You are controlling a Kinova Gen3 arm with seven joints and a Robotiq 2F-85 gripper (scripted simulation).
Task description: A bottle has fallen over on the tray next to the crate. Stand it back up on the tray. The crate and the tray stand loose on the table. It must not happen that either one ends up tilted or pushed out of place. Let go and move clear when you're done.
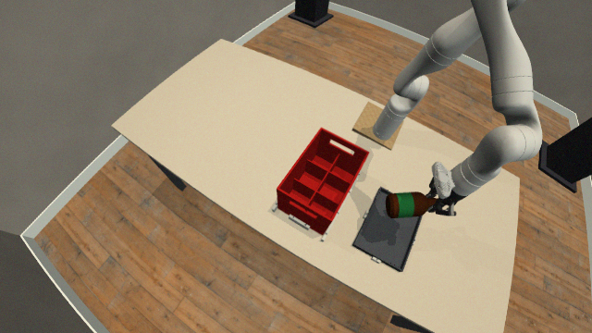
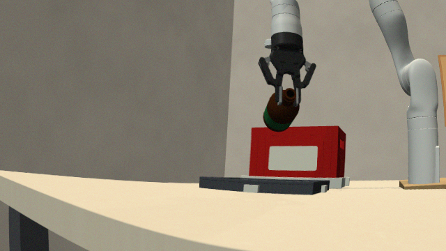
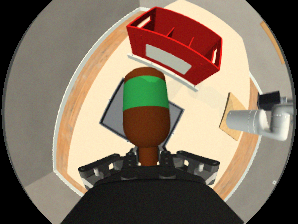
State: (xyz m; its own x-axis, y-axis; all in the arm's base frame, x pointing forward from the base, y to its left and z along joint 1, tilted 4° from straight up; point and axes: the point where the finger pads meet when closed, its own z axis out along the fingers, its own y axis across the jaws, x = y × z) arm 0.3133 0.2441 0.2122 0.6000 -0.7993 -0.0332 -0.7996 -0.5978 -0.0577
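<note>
My gripper is now 30 mm short of the brown bottle, 40 mm to the left of it and 10 mm above it. Round my hand: dark grey tray 50 mm ahead, 30 mm to the right, 190 mm below; red crate 90 mm ahead, 320 mm to the right, 120 mm below.
</note>
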